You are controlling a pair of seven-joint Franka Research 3 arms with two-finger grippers.
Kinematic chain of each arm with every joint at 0, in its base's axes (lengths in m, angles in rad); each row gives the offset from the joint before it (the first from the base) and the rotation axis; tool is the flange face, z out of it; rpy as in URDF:
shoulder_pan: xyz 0 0 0.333 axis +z
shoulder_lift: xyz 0 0 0 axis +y
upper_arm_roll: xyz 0 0 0.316 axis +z
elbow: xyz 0.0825 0 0 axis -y
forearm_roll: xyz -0.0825 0 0.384 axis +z
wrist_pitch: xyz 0 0 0 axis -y
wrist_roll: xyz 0.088 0 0 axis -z
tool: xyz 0 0 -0.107 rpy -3.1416 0 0
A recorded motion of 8 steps. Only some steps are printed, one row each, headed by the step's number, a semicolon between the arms.
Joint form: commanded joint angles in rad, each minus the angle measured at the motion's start. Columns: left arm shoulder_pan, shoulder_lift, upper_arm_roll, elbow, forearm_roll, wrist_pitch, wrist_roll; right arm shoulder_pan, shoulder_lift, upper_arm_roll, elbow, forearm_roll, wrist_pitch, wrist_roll.
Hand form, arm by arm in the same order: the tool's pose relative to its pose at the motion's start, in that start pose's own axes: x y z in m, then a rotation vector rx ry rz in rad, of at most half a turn. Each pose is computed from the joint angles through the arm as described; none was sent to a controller.
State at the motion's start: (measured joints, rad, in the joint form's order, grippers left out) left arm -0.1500 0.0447 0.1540 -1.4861 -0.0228 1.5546 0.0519; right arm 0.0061 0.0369 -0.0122 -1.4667 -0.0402 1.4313 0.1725
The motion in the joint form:
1: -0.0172 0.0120 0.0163 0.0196 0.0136 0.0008 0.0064; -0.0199 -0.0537 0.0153 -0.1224 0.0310 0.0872 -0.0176
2: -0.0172 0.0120 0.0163 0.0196 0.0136 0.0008 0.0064; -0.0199 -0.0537 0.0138 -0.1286 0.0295 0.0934 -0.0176
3: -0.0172 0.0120 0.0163 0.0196 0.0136 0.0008 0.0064; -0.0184 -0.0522 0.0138 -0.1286 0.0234 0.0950 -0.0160
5: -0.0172 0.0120 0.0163 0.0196 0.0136 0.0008 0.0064; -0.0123 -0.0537 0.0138 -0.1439 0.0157 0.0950 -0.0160
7: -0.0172 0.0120 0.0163 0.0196 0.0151 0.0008 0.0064; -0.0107 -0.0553 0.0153 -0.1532 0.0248 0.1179 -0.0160
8: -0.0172 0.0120 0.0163 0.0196 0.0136 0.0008 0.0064; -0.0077 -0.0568 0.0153 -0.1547 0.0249 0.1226 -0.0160
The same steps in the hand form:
1: 0.0038 -0.0002 -0.0025 0.0168 0.0078 0.0074; -0.0071 -0.0007 0.0207 0.0339 0.0130 -0.0177
2: 0.0038 -0.0002 -0.0025 0.0168 0.0078 0.0074; -0.0063 0.0001 0.0230 0.0326 0.0132 -0.0162
3: 0.0038 -0.0002 -0.0025 0.0168 0.0078 0.0074; -0.0056 -0.0002 0.0237 0.0265 0.0143 -0.0157
5: 0.0038 -0.0002 -0.0025 0.0168 0.0078 0.0074; -0.0066 -0.0028 0.0299 0.0163 0.0023 -0.0219
7: 0.0038 -0.0004 -0.0025 0.0183 0.0077 0.0074; -0.0053 -0.0059 0.0313 0.0275 0.0159 -0.0253
8: 0.0038 -0.0002 -0.0025 0.0168 0.0078 0.0074; -0.0056 -0.0075 0.0307 0.0283 0.0206 -0.0282

